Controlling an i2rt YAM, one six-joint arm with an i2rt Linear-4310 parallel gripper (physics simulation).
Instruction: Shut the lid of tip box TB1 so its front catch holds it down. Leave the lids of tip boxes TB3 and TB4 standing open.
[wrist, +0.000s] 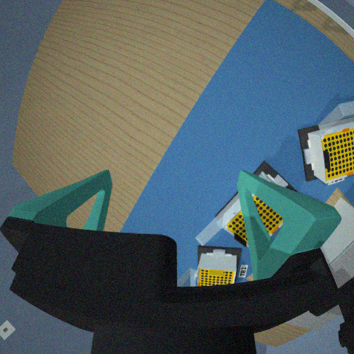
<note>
In view: the gripper (174, 176) and a dark box (209, 257).
</note>
